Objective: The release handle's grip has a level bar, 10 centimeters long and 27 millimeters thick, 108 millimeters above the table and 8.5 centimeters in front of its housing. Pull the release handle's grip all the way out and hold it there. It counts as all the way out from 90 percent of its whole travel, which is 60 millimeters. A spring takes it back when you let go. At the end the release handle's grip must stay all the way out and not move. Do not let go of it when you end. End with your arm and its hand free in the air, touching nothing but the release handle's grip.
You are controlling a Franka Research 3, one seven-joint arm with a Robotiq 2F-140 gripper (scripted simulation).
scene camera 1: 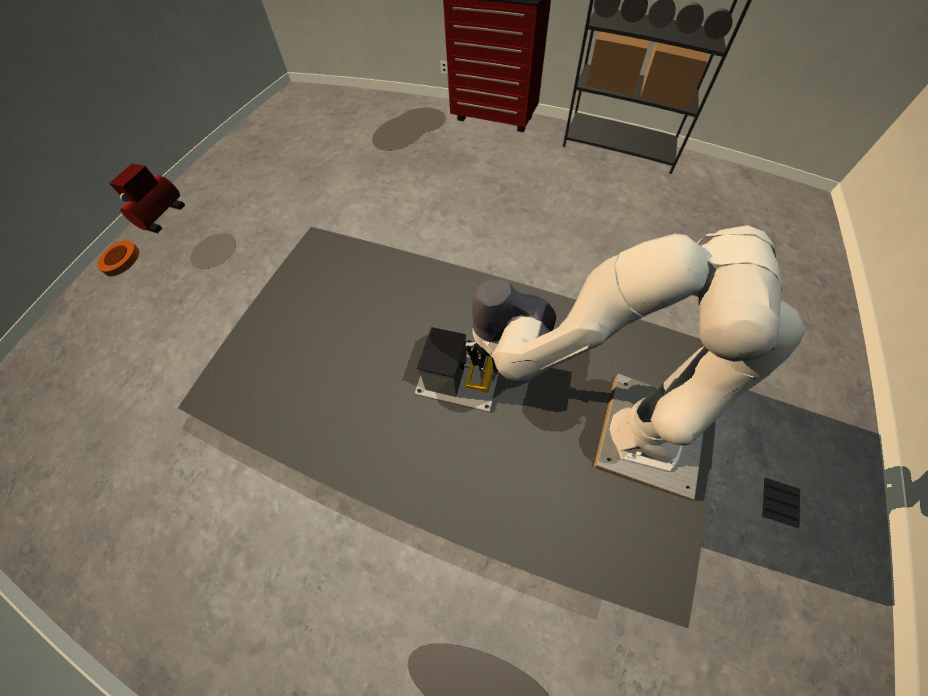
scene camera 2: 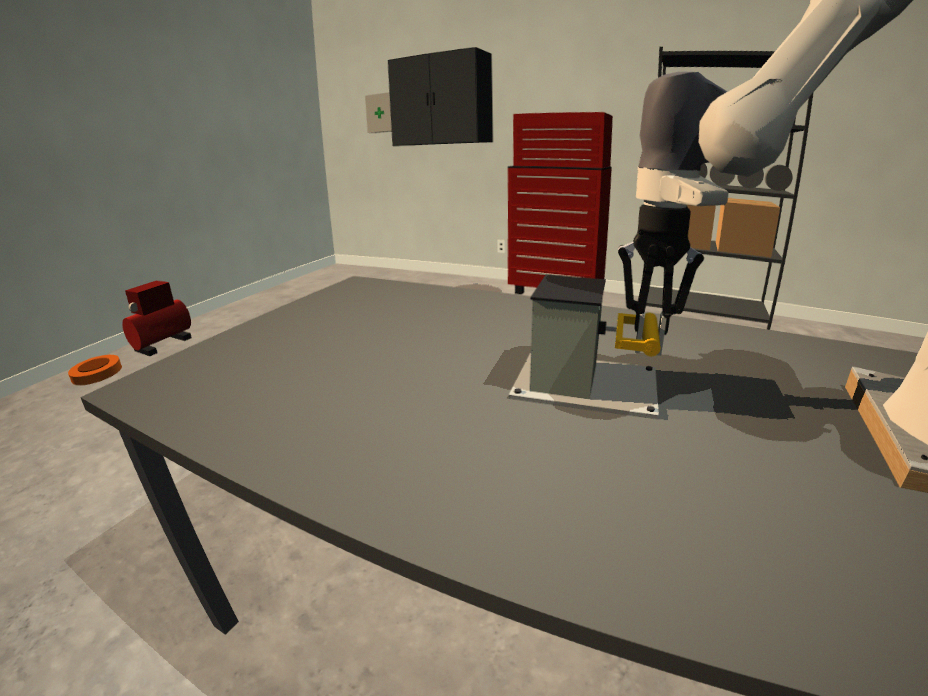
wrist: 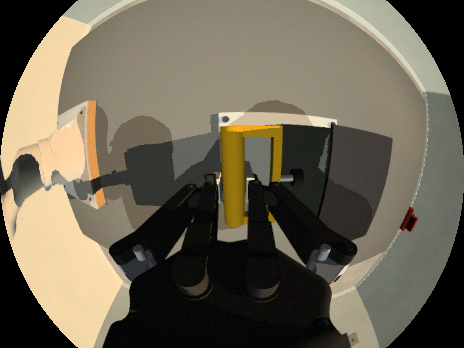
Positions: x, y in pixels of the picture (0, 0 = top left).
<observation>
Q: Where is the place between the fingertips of my gripper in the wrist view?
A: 233, 170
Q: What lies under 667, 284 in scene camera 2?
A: My gripper.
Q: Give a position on a baseplate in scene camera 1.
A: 468, 397
</observation>
